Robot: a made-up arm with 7 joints. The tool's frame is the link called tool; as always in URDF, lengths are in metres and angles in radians. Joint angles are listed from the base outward. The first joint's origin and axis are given. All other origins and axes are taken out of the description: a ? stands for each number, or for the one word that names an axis. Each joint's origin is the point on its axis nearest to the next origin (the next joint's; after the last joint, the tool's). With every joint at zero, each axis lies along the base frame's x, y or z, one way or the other. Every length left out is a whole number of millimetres.
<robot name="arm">
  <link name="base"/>
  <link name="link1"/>
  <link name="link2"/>
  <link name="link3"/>
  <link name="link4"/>
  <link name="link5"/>
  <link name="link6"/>
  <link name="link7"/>
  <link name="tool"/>
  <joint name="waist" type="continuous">
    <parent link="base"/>
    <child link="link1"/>
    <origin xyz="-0.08 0 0.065"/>
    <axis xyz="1 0 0"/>
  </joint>
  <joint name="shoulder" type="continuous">
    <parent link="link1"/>
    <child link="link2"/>
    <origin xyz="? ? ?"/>
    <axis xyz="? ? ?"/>
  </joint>
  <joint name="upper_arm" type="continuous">
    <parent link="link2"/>
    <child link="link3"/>
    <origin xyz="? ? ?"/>
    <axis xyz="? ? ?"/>
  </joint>
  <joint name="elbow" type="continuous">
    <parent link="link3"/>
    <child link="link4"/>
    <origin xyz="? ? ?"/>
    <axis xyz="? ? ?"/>
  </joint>
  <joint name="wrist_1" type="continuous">
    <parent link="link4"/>
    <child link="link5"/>
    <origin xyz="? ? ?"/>
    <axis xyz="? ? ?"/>
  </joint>
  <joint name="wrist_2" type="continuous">
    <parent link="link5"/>
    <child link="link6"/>
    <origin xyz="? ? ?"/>
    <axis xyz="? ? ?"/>
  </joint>
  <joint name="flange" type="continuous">
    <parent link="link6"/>
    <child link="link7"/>
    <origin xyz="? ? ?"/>
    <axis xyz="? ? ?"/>
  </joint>
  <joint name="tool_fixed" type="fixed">
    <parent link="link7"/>
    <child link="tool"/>
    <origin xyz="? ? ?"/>
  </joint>
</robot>
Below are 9 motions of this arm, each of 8 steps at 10 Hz.
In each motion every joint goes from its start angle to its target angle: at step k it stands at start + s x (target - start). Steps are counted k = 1, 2, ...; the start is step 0. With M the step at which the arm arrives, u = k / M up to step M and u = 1 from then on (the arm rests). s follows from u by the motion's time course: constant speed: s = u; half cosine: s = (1 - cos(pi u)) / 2; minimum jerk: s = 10 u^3 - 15 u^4 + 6 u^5.
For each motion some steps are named. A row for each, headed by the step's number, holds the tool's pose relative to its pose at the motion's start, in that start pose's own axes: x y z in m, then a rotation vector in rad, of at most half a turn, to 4 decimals.
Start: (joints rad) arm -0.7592 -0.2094 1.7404 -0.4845 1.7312 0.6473 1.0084
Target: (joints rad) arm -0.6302 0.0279 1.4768 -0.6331 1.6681 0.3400 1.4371
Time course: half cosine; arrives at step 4
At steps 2, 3, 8:
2: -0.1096 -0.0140 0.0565 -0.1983 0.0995 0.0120
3: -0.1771 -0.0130 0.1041 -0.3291 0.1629 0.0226
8: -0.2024 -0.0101 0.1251 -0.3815 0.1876 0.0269

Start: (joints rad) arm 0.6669 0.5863 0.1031 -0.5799 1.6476 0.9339 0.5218
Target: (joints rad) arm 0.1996 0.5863 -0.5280 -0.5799 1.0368 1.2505 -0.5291
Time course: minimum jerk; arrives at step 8
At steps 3, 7, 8:
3: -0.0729 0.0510 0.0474 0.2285 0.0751 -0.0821
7: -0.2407 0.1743 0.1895 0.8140 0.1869 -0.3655
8: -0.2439 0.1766 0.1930 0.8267 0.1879 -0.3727

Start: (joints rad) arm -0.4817 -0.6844 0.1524 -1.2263 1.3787 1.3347 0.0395
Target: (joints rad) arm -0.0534 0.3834 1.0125 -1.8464 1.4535 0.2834 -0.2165
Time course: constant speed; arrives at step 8
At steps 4, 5, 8:
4: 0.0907 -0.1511 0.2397 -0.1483 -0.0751 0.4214
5: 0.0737 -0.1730 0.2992 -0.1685 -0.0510 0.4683
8: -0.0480 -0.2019 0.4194 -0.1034 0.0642 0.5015

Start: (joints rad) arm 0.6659 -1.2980 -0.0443 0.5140 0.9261 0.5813 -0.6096
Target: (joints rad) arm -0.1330 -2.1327 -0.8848 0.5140 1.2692 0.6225 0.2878
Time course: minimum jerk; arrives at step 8
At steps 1, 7, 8:
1: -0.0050 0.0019 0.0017 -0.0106 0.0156 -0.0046
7: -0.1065 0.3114 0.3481 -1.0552 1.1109 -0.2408
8: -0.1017 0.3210 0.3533 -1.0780 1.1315 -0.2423

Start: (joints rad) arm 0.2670 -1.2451 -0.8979 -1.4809 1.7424 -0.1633 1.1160
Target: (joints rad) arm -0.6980 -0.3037 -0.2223 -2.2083 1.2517 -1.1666 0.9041
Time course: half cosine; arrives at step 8
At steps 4, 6, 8:
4: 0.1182 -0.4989 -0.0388 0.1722 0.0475 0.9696
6: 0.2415 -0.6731 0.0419 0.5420 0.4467 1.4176
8: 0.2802 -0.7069 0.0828 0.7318 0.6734 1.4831

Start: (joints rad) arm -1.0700 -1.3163 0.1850 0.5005 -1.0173 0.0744 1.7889
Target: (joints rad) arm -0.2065 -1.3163 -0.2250 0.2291 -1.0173 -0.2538 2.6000
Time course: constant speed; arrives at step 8
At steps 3, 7, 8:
3: 0.1015 0.2342 -0.1849 -0.1699 -0.3573 -0.3303
7: 0.3575 0.5250 -0.2920 -0.4357 -0.6082 -1.0087
8: 0.4362 0.5838 -0.2945 -0.4998 -0.6172 -1.2096

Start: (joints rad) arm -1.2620 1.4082 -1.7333 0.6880 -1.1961 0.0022 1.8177
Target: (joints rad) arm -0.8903 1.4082 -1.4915 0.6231 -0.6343 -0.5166 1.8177
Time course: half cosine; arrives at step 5
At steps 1, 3, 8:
1: 0.0087 0.0245 0.0104 0.0207 -0.0113 -0.0742
3: 0.1024 0.1204 0.0767 0.0478 -0.0397 -0.4941
8: 0.1809 0.1349 0.1062 -0.0157 -0.0272 -0.7237

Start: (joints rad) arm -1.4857 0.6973 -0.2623 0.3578 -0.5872 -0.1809 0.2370
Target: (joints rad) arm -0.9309 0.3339 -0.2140 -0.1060 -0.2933 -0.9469 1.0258
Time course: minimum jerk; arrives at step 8
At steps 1, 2, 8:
1: 0.0054 -0.0127 0.0022 -0.0155 -0.0013 0.0242
2: 0.0393 -0.0800 0.0137 -0.0969 -0.0148 0.1568
8: 0.6406 -0.3822 0.0281 -0.4917 -0.8733 1.3552

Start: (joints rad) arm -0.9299 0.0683 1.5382 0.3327 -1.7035 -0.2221 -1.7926
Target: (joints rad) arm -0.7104 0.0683 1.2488 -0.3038 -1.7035 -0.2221 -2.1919
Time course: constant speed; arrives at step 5
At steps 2, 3, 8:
2: 0.0431 0.1171 0.0961 -0.1083 0.1249 -0.1471
3: 0.0762 0.1735 0.1365 -0.1665 0.1884 -0.2114
8: 0.1597 0.2776 0.2005 -0.2884 0.3185 -0.3198

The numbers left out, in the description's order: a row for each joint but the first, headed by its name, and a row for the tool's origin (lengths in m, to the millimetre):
shoulder: xyz 0 -0.052 0.423, axis 0 0 -1
upper_arm: xyz 0.122 0.143 0, axis -1 0 0
elbow: xyz 0 -0.057 0.002, axis 0 0 -1
wrist_1: xyz 0.018 -0.058 0, axis 0 -1 0
wrist_2: xyz -0.282 0 -0.116, axis 0 0 -1
flange: xyz -0.231 -0.099 0, axis -1 0 0
tool: xyz 0 -0.056 -0.095

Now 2 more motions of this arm.
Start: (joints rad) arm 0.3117 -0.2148 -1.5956 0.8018 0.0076 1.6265 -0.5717
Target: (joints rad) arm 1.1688 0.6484 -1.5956 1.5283 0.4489 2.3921 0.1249
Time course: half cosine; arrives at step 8
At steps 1, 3, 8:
1: -0.0245 0.0176 0.0107 -0.0138 0.0127 -0.0672
3: -0.1733 0.1953 0.1162 -0.1854 0.1254 -0.5720
8: -0.1085 0.8691 0.3108 -0.9873 0.4554 -1.9681

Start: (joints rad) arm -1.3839 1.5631 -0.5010 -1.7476 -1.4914 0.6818 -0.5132
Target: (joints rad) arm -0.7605 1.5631 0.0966 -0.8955 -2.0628 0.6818 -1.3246
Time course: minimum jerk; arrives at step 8
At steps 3, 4, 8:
3: 0.0554 0.0000 0.1612 0.2607 0.4495 -0.1174
4: 0.1765 -0.0038 0.2918 0.4117 0.8046 -0.2695
8: 0.6339 0.0218 0.4208 0.4865 1.4810 -0.7895

